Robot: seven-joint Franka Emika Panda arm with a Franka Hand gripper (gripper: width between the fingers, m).
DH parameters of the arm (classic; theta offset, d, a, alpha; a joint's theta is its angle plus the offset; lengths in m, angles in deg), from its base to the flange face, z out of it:
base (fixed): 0 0 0 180
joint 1: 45.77 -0.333 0 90
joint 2: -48.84 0 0 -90
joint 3: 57.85 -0.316 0.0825 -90
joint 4: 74.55 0 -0.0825 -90
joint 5: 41.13 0.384 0 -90
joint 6: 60.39 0 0.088 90
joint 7: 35 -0.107 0 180
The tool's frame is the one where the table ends.
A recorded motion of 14 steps. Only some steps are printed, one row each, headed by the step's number.
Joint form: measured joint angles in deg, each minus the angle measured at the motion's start. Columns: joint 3, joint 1, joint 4, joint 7, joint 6, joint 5, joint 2.
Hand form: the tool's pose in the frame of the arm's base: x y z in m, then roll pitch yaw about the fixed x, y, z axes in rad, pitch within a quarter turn. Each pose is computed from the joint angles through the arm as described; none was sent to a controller.
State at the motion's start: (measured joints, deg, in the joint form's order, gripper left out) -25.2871 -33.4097 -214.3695 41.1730 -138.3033 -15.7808 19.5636
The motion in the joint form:
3: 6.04 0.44 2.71 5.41 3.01 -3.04 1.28
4: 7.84 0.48 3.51 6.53 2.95 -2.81 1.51
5: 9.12 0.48 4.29 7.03 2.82 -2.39 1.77
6: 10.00 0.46 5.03 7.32 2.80 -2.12 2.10
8: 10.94 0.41 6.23 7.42 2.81 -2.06 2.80
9: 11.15 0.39 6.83 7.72 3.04 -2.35 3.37
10: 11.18 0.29 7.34 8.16 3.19 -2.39 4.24
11: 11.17 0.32 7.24 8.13 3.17 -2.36 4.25
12: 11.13 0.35 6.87 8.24 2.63 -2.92 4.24
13: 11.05 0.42 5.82 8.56 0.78 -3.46 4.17
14: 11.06 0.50 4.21 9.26 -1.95 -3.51 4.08
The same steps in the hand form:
3: 0.2392 -0.2447 0.4513 -2.2903 -0.5376 0.4137
4: 0.2333 -0.2565 0.4528 -2.2955 -0.5651 0.3926
5: 0.2298 -0.2656 0.4550 -2.2994 -0.5840 0.3714
6: 0.2277 -0.2726 0.4570 -2.3029 -0.5946 0.3568
8: 0.2259 -0.2819 0.4598 -2.3105 -0.5964 0.3415
9: 0.2258 -0.2853 0.4601 -2.3149 -0.5911 0.3452
10: 0.2281 -0.2872 0.4590 -2.3159 -0.5858 0.3506
11: 0.2280 -0.2869 0.4584 -2.3138 -0.5852 0.3489
12: 0.2275 -0.2869 0.4553 -2.3213 -0.5773 0.3542
13: 0.2280 -0.2867 0.4480 -2.3399 -0.5714 0.3574
14: 0.2291 -0.2860 0.4375 -2.3617 -0.5762 0.3553

